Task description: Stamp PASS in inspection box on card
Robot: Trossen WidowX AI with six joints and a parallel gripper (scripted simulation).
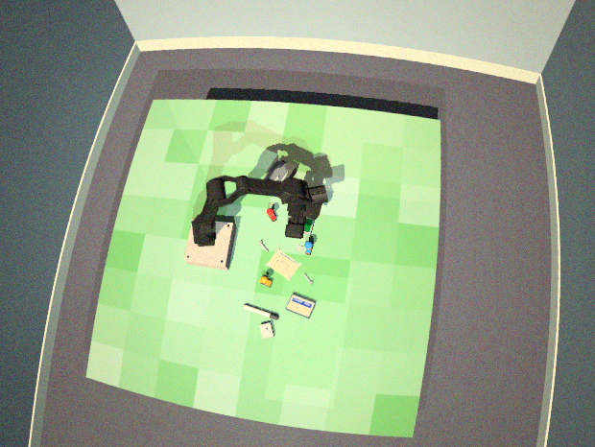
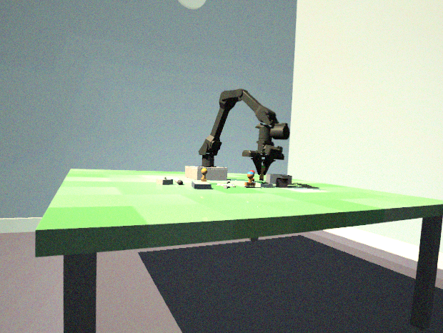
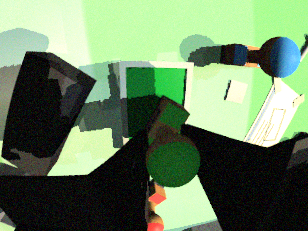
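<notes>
Right now my gripper tip is 40 mm above the green ink pad. The rest, counted from my gripper tip: blue stamp (90 mm to the right, 30 mm below, 30 mm ahead); then green-knobbed stamp (right at my gripper tip); then dark block (100 mm to the left, 30 mm below, 30 mm ahead).
</notes>
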